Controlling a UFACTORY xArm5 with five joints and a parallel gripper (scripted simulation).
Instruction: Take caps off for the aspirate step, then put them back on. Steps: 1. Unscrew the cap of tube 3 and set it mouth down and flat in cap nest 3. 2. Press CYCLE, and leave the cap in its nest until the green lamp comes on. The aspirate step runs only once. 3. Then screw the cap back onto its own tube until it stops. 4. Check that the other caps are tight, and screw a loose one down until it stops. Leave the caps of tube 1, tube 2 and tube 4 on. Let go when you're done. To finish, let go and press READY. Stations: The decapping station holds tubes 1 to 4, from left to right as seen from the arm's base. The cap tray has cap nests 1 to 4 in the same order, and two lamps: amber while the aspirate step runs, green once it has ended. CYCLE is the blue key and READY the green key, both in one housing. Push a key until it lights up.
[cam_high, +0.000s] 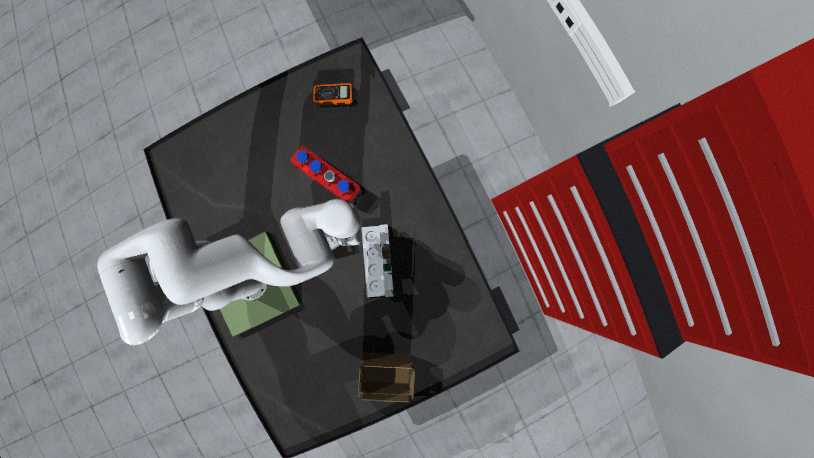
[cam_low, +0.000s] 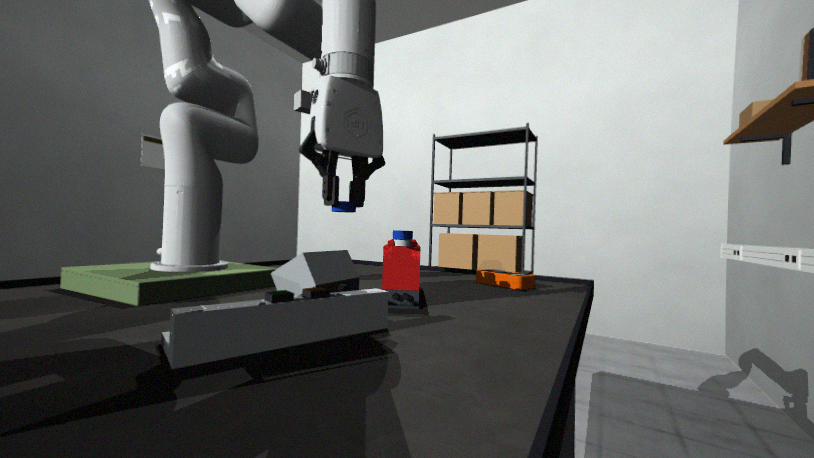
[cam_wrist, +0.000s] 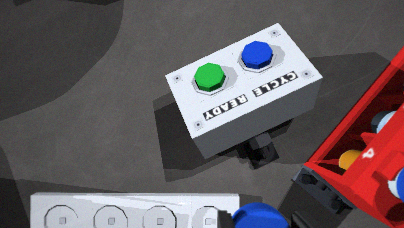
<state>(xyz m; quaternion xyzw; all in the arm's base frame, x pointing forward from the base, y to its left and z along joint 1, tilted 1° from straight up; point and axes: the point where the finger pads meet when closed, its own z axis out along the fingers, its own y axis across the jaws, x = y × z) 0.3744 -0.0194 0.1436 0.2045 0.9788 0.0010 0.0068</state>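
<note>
My hand is 110 mm above the blue cycle key, 100 mm past it and 60 mm to the right of it. Round my hand: green ready key: 110 mm below, 100 mm behind, 20 mm to the left; key housing: 120 mm below, 80 mm behind, 40 mm to the left; orange multimeter: 440 mm to the left, 160 mm below, 140 mm ahead.
</note>
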